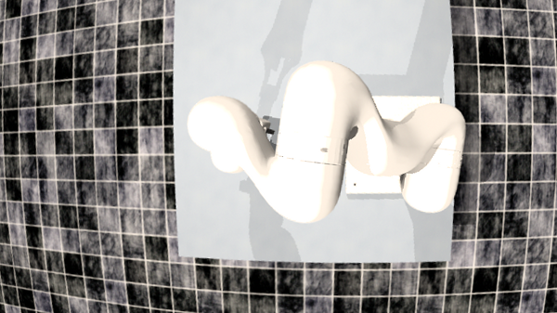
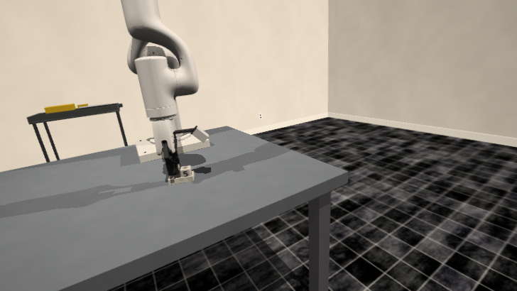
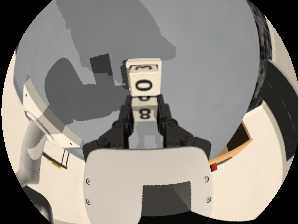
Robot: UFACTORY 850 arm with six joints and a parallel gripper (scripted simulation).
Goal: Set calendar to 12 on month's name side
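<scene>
The calendar tray lies 4 cm below my hand and 2 cm to the left of it.
</scene>
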